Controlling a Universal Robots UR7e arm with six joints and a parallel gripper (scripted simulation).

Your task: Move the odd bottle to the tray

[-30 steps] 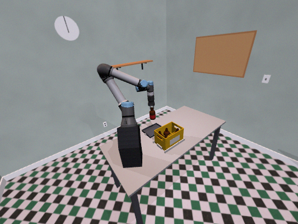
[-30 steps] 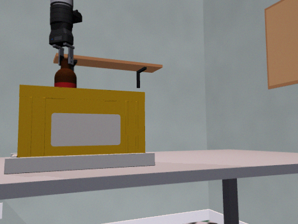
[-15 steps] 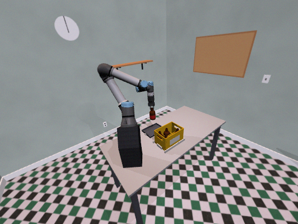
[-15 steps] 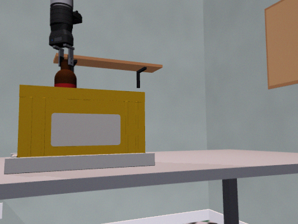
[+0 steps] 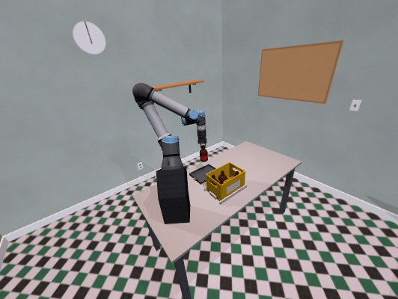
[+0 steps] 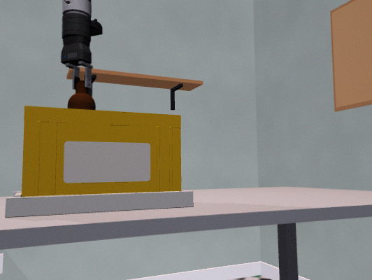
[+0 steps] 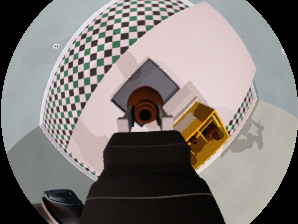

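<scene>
My gripper is now 70 mm above the brown bottle. The rest, counted from my hand: dark tray: 310 mm below; crate: 50 mm ahead, 280 mm to the right, 230 mm below.
</scene>
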